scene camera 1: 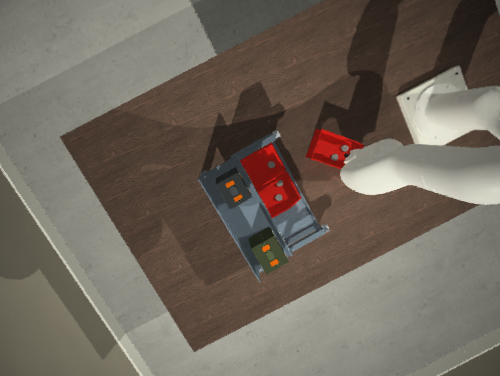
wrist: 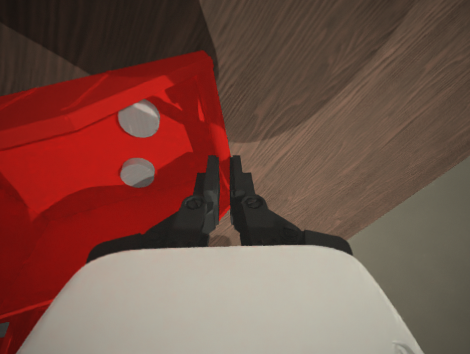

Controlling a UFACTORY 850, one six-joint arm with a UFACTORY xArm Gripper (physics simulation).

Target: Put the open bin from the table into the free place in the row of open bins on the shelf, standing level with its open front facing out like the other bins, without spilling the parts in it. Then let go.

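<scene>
The open red bin [scene camera 1: 326, 145] [wrist: 90, 150] lies right of the shelf in the scene view, turned at an angle. It holds round grey parts [scene camera 1: 345, 148] [wrist: 140, 118]. My gripper [scene camera 1: 348, 156] [wrist: 224, 172] is shut on the wall of this bin, at its end nearest the arm, with a narrow gap between the fingers. Whether the bin touches the table is unclear. The grey-blue shelf [scene camera 1: 245, 217] carries two red bins [scene camera 1: 257, 172] [scene camera 1: 275, 202] side by side in its right row. The free place is beside the lower one, toward the shelf's lower right end.
A dark box [scene camera 1: 234, 197] and an olive-green box [scene camera 1: 270, 256], both with orange clips, stand in the shelf's left row. The white robot base [scene camera 1: 407, 102] stands on the brown wooden table [scene camera 1: 125, 165] at the right. The arm crosses above the table's right side.
</scene>
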